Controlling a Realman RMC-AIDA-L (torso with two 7-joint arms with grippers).
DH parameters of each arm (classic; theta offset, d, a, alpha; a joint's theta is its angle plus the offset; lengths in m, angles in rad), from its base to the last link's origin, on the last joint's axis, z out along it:
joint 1: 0 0.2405 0 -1.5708
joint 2: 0 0 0 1.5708
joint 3: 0 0.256 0 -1.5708
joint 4: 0 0 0 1.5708
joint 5: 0 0.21 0 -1.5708
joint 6: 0 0 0 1.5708
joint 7: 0 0.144 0 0
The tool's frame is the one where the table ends.
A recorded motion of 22 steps. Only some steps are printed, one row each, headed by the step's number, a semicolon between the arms.
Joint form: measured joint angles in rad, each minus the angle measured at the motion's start. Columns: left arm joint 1, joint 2, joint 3, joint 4, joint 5, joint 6, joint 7; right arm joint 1, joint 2, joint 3, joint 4, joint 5, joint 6, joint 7.
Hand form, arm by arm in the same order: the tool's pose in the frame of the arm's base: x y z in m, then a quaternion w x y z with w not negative. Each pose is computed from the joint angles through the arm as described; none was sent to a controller.
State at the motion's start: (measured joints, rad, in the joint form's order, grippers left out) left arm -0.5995 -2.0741 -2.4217 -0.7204 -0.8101 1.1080 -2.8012; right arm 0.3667 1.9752 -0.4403 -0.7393 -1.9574 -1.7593 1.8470
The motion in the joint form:
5: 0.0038 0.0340 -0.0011 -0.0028 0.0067 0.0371 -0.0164; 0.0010 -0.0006 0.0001 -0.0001 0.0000 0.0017 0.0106
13: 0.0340 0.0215 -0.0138 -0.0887 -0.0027 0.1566 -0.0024; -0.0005 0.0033 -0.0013 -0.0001 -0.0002 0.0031 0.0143
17: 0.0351 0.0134 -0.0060 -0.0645 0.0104 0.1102 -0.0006; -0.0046 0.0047 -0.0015 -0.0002 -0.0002 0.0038 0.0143
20: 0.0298 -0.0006 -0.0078 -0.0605 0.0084 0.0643 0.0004; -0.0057 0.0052 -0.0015 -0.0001 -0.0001 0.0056 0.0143
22: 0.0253 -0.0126 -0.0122 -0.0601 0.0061 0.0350 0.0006; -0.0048 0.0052 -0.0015 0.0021 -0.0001 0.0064 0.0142
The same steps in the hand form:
5: -0.3098 0.3834 0.0245 0.21442 -0.59890 -0.75220 -0.17187; 0.3186 0.2882 0.0912 0.14812 -0.81597 0.44777 0.33429
13: -0.3016 0.3721 0.0316 0.18559 -0.61832 -0.74420 -0.17147; 0.3186 0.2876 0.0894 0.14650 -0.81444 0.45057 0.33497
17: -0.3072 0.3718 0.0242 0.19664 -0.61163 -0.74798 -0.16662; 0.3196 0.2863 0.0889 0.14697 -0.81331 0.45248 0.33495
20: -0.3062 0.3762 0.0204 0.20888 -0.60705 -0.74619 -0.17624; 0.3200 0.2861 0.0887 0.14778 -0.81276 0.45325 0.33490
22: -0.3045 0.3793 0.0175 0.21586 -0.60345 -0.74510 -0.18462; 0.3199 0.2863 0.0883 0.14733 -0.81248 0.45361 0.33527

